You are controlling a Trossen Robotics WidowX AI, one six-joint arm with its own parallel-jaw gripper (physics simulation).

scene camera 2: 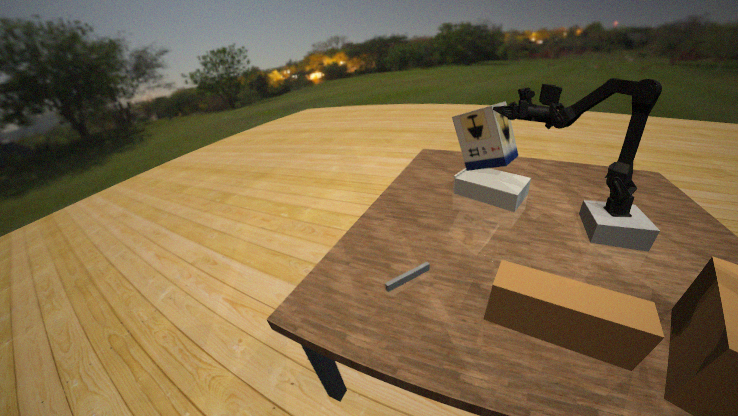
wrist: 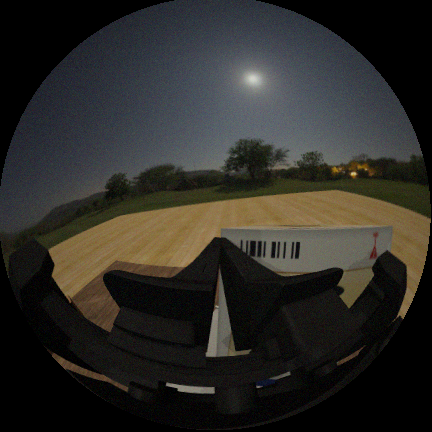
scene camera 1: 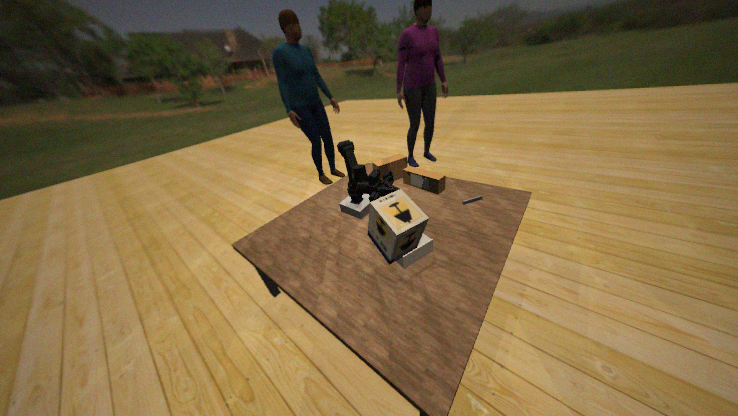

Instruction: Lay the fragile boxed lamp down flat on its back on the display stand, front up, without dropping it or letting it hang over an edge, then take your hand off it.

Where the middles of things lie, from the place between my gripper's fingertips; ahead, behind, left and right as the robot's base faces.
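White display stand (scene camera 2: 505, 190): 20 mm behind my hand, 20 mm to the left, 290 mm below. Boxed lamp (scene camera 2: 486, 138): from my hand, 10 mm ahead, 90 mm to the right, 130 mm below.
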